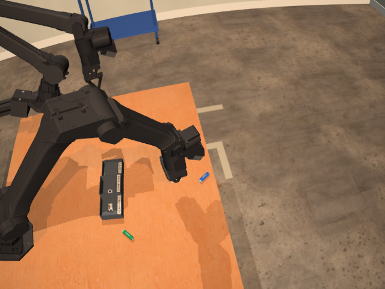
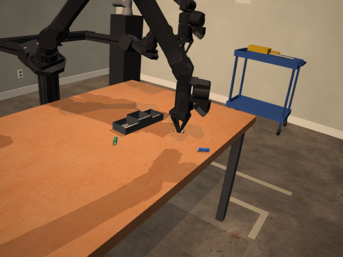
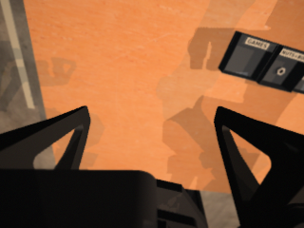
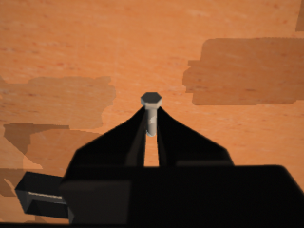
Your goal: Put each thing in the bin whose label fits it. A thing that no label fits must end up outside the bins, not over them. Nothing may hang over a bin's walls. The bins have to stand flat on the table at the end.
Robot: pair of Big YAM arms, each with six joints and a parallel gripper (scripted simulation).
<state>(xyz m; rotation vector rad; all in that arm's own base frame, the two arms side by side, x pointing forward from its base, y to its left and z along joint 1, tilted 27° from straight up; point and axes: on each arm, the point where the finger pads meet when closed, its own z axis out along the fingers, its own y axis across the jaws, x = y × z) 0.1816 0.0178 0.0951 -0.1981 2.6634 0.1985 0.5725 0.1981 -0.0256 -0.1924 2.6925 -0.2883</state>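
My right hand is 26 cm past the nut, 6 cm above it and 1 cm to the right of it. Also, from my right hand: bolt (1 cm ahead); green battery (18 cm behind, 17 cm to the right, 6 cm below); blue battery (10 cm ahead, 6 cm below, 4 cm to the left).
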